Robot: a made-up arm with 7 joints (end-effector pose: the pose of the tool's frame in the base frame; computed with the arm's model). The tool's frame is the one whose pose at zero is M.
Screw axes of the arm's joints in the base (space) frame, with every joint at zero. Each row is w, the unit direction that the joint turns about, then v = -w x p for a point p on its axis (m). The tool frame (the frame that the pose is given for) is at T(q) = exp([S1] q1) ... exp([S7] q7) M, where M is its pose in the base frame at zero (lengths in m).
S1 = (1, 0, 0, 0.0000, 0.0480, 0.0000)
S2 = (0, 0, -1, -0.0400, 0.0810, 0.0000)
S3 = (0, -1, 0, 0.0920, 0.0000, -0.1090)
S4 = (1, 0, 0, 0.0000, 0.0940, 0.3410)
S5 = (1, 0, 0, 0.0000, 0.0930, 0.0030)
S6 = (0, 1, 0, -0.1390, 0.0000, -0.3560)
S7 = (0, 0, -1, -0.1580, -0.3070, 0.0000)
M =
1 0 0 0.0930
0 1 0 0.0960
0 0 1 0.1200
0 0 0 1
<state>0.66 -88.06 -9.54 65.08 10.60 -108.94 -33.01</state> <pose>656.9 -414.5 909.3 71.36 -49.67 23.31</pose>
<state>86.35 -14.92 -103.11 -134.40 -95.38 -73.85 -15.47</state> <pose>102.1 -514.1 -1029.1 63.87 85.72 -69.30</pose>
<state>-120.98 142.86 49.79 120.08 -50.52 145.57 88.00</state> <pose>-58.1 -636.7 -504.5 -20.11 -54.27 -130.36</pose>
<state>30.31 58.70 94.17 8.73 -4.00 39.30 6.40</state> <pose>223.0 -80.5 -90.2 2.35 -35.69 -66.55</pose>
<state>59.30 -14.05 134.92 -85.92 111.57 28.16 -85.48</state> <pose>397.1 240.2 234.1 -39.40 -124.81 26.95</pose>
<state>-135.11 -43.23 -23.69 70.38 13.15 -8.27 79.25</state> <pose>84.4 487.9 138.8 -72.68 -19.79 -101.58</pose>
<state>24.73 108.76 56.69 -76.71 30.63 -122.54 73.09</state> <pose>-199.3 490.4 -175.6 -80.02 -112.92 -26.23</pose>
